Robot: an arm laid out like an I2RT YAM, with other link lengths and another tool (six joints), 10 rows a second.
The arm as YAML. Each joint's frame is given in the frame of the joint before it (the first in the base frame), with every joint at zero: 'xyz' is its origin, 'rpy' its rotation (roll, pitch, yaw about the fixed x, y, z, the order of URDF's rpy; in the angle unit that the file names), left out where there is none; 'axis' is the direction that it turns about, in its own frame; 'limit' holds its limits. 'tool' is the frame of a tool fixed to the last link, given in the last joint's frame.
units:
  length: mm
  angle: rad
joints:
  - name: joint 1
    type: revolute
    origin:
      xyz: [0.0, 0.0, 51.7]
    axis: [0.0, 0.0, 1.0]
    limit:
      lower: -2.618
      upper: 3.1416
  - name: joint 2
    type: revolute
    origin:
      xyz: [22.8, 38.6, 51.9]
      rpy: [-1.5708, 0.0, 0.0]
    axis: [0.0, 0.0, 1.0]
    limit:
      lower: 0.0
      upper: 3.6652
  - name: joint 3
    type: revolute
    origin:
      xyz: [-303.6, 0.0, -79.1]
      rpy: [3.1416, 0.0, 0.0]
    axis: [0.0, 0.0, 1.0]
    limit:
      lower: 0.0
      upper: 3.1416
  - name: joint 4
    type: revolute
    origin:
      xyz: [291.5, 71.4, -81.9]
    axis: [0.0, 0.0, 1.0]
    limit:
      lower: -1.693
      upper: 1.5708
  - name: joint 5
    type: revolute
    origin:
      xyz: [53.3, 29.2, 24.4]
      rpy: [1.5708, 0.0, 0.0]
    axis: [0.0, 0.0, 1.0]
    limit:
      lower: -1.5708
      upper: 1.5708
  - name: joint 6
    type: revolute
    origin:
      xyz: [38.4, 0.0, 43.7]
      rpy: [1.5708, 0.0, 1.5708]
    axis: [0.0, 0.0, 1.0]
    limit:
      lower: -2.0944
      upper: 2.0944
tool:
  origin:
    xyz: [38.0, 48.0, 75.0]
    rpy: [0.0, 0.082, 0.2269]
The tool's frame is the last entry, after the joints.
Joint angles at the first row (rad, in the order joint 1, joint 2, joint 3, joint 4, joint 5, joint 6):
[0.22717 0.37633 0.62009 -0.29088 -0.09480 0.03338]
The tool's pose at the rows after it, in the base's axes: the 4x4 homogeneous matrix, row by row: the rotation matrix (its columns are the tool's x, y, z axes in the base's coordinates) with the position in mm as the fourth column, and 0 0 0 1 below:
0.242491 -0.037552 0.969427 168.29; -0.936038 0.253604 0.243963 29.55; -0.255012 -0.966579 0.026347 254.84; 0 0 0 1
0.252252 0.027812 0.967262 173.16; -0.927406 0.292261 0.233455 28.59; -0.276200 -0.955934 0.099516 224.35; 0 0 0 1
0.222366 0.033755 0.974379 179.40; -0.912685 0.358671 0.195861 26.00; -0.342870 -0.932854 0.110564 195.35; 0 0 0 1
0.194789 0.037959 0.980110 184.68; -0.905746 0.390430 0.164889 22.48; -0.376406 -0.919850 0.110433 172.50; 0 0 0 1
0.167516 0.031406 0.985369 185.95; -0.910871 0.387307 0.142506 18.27; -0.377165 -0.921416 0.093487 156.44; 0 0 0 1
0.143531 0.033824 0.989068 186.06; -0.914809 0.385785 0.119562 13.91; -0.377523 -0.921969 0.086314 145.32; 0 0 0 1
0.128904 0.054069 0.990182 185.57; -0.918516 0.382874 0.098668 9.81; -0.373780 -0.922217 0.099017 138.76; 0 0 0 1
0.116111 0.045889 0.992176 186.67; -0.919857 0.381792 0.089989 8.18; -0.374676 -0.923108 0.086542 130.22; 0 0 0 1
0.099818 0.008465 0.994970 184.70; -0.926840 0.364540 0.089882 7.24; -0.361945 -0.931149 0.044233 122.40; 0 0 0 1
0.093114 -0.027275 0.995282 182.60; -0.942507 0.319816 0.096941 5.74; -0.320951 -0.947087 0.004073 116.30; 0 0 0 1
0.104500 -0.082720 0.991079 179.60; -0.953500 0.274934 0.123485 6.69; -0.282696 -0.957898 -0.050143 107.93; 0 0 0 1
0.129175 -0.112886 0.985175 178.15; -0.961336 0.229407 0.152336 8.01; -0.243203 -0.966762 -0.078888 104.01; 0 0 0 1
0.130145 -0.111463 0.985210 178.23; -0.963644 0.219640 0.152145 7.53; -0.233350 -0.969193 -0.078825 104.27; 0 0 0 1
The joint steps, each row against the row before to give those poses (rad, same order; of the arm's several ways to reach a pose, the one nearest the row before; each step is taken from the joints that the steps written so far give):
[-0.02024 -0.12896 -0.15565 0.12131 -0.02405 0.00038]
[-0.03699 -0.09728 -0.14800 0.12663 -0.02631 0.02976]
[-0.04004 -0.04039 -0.10264 0.07902 0.00039 0.07248]
[-0.03284 -0.01945 -0.07664 0.05987 -0.00002 0.03662]
[-0.02255 -0.01914 -0.04427 0.00797 0.00033 -0.00114]
[-0.02319 -0.02586 -0.03279 -0.00032 0.00008 -0.00039]
[-0.02140 -0.04203 -0.02862 -0.00082 -0.00042 -0.00267]
[-0.00882 -0.00080 -0.02176 0.00837 -0.00004 -0.00037]
[0.00008 0.00001 -0.00229 -0.04157 -0.00030 -0.01794]
[-0.00006 -0.00003 0.00000 -0.04390 -0.00846 -0.04692]
[0.00001 0.00014 0.00002 -0.05786 -0.02783 -0.04502]
[-0.00002 -0.00006 -0.00003 -0.03284 -0.03016 -0.04578]
[0.00007 0.00001 0.00003 -0.00078 0.00007 -0.01029]

